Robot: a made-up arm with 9 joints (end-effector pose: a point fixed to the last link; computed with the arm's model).
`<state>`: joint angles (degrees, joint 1 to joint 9).
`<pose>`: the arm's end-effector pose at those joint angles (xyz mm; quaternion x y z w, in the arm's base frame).
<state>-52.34 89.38 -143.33 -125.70 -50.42 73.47 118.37 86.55 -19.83</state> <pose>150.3 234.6 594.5 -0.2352 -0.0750 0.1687 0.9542</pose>
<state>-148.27 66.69 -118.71 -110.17 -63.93 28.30 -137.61 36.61 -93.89</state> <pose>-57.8 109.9 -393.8 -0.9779 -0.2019 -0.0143 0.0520</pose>
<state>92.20 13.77 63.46 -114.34 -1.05 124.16 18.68 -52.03 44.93</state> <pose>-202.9 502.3 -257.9 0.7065 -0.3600 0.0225 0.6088</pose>
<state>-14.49 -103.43 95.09 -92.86 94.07 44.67 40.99 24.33 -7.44</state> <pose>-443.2 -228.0 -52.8 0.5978 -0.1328 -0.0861 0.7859</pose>
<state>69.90 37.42 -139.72 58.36 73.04 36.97 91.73 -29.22 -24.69</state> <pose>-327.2 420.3 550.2 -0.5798 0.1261 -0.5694 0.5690</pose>
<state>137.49 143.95 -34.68 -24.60 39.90 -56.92 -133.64 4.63 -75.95</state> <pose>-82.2 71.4 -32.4 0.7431 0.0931 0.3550 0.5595</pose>
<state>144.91 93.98 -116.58 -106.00 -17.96 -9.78 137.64 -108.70 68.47</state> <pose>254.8 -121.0 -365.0 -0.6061 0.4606 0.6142 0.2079</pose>
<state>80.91 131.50 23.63 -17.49 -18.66 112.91 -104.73 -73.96 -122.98</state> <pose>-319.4 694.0 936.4 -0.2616 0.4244 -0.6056 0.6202</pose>
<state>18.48 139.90 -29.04 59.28 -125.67 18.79 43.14 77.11 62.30</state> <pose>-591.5 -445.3 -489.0 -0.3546 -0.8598 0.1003 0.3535</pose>
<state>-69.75 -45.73 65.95 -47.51 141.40 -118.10 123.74 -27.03 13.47</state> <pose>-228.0 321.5 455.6 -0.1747 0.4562 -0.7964 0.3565</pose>
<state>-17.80 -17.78 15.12 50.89 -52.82 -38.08 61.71 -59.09 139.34</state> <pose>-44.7 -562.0 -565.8 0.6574 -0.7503 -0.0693 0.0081</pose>
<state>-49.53 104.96 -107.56 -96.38 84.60 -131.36 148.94 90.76 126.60</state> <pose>29.5 137.1 -198.9 0.8635 0.0367 0.4460 0.2326</pose>
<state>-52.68 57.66 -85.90 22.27 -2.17 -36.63 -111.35 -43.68 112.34</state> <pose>-465.3 150.6 -247.5 0.3189 0.3501 -0.8555 0.2093</pose>
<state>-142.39 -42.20 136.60 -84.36 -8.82 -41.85 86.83 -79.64 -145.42</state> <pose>-180.5 658.3 542.0 -0.0530 -0.0356 -0.9883 0.1386</pose>
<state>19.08 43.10 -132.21 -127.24 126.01 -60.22 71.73 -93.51 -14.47</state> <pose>-632.6 594.3 288.2 -0.1083 0.2217 -0.6610 0.7087</pose>
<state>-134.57 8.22 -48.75 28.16 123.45 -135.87 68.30 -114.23 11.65</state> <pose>168.7 -273.1 20.3 0.1980 -0.3309 0.5023 0.7739</pose>
